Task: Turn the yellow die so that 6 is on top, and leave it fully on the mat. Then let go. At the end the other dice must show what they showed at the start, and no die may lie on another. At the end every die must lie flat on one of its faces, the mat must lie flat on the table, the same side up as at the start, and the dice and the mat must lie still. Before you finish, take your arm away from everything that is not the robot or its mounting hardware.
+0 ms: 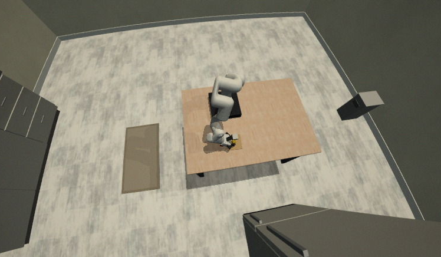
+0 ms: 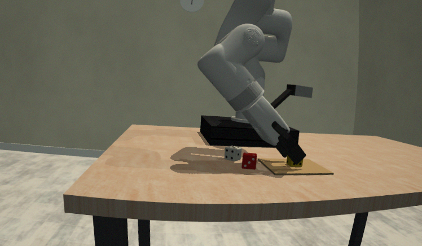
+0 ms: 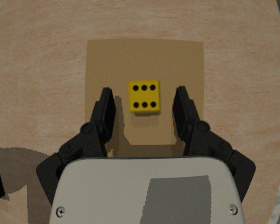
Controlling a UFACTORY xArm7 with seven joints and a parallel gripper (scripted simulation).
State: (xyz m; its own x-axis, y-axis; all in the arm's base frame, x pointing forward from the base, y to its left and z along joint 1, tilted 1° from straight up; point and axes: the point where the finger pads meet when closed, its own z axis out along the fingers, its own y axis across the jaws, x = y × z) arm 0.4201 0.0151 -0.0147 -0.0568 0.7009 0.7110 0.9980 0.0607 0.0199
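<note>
The yellow die is 20 mm below my hand and 10 mm to the left of it. The rest, counted from my hand: white die: 120 mm to the right, 60 mm behind, 20 mm below; red die: 100 mm to the right, 20 mm below, 10 mm ahead; tan mat: 30 mm below, 10 mm to the left.
</note>
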